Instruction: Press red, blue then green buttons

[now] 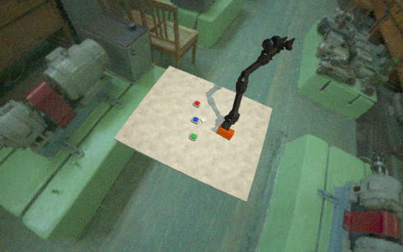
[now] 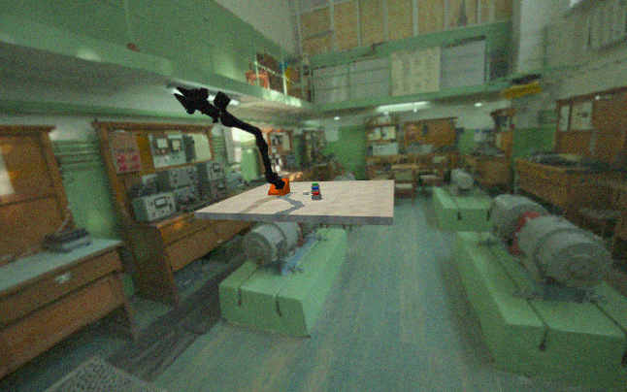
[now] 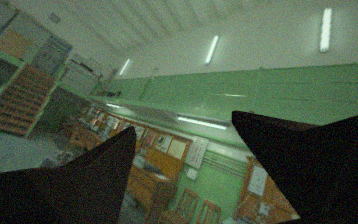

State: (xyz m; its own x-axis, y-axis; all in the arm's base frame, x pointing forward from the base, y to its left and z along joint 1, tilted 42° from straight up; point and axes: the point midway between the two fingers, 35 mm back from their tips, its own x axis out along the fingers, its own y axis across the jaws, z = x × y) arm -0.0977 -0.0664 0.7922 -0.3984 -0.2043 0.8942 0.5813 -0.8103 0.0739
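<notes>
Right now the blue button is 340 mm ahead of my gripper tip, 660 mm to the left of it and 590 mm below it. Round my gripper tip: small white block (290 mm ahead, 620 mm to the left, 610 mm below); green button (280 mm ahead, 800 mm to the left, 590 mm below).
</notes>
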